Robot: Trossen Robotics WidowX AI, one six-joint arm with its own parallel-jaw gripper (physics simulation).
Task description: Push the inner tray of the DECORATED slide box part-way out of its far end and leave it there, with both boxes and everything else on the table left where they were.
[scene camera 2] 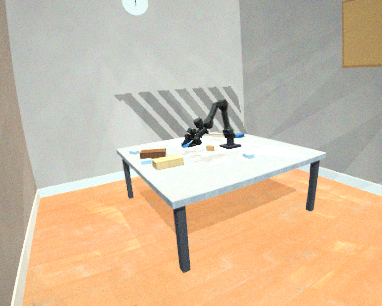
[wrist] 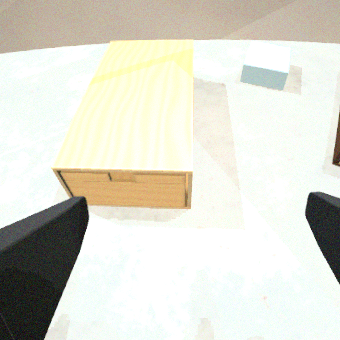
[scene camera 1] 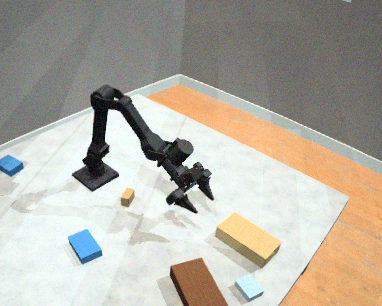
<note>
The pictures show: the gripper and a pale box.
The gripper also shows in the wrist view.
</note>
